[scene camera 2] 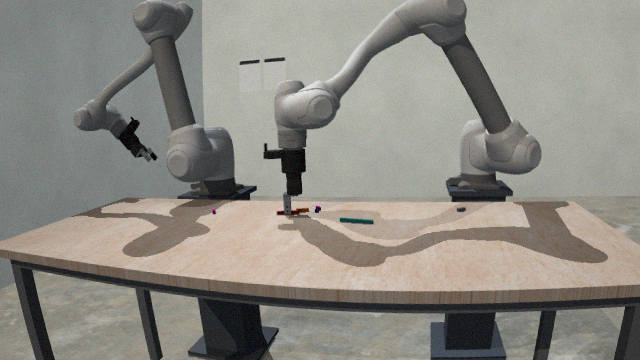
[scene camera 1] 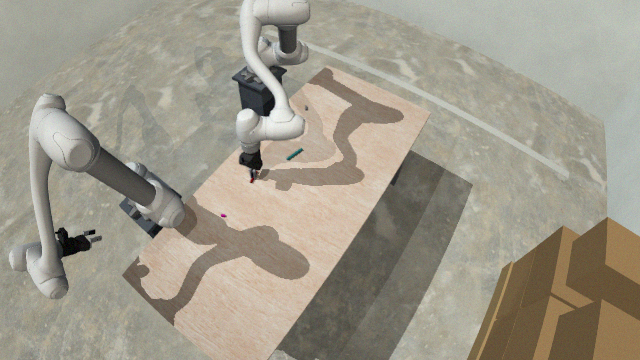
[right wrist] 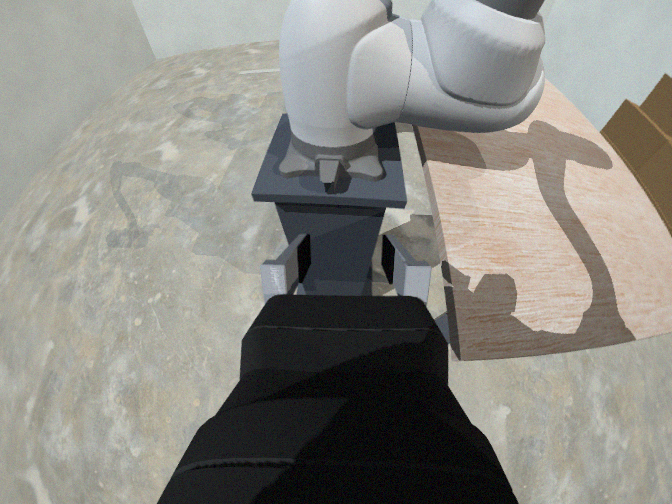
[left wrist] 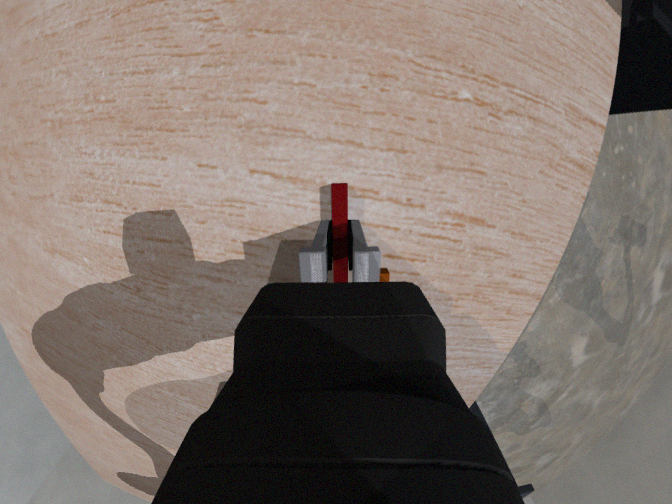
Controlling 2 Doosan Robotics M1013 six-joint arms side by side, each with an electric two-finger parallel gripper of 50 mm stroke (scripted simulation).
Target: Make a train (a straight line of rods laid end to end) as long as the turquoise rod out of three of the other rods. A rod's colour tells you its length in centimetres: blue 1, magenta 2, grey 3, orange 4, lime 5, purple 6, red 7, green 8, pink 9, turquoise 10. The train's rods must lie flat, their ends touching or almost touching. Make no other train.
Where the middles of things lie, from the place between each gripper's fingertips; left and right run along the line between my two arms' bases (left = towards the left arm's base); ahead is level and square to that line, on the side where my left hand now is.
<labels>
The red rod (left wrist: 339, 190) lies 2 cm below my left hand (scene camera 2: 287, 213).
Now: the red rod 440 mm ahead of my right hand, 700 mm to the left of it and 150 mm below it.
</labels>
